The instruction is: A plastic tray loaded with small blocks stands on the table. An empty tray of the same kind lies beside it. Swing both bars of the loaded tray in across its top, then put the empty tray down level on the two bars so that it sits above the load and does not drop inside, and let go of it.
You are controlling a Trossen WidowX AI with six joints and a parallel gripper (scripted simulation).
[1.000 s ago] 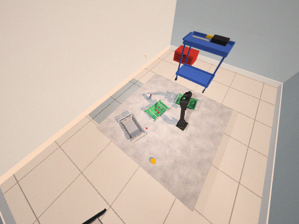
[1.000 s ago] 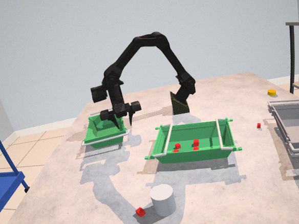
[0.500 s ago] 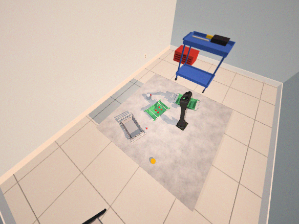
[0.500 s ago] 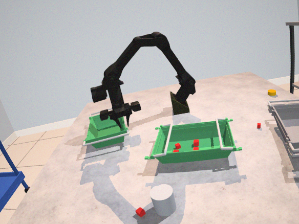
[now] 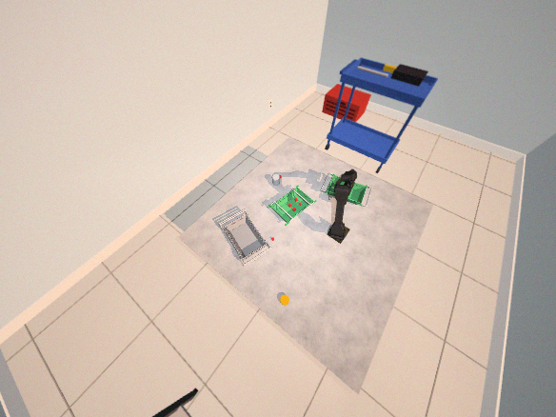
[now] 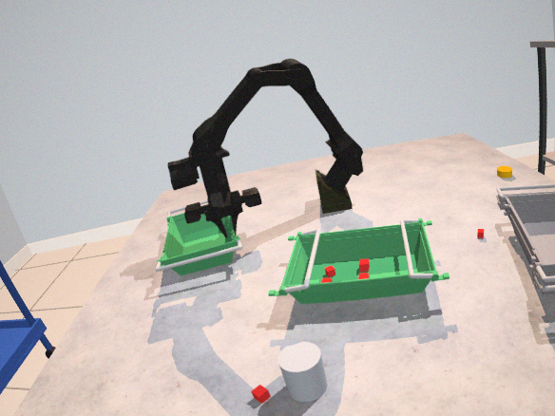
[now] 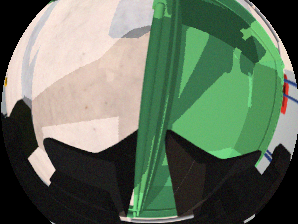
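The green tray lies 7 cm to the right of my gripper tip and 3 cm above it. From my gripper tip the other things lie so: disc (81 cm to the left, 5 cm ahead).
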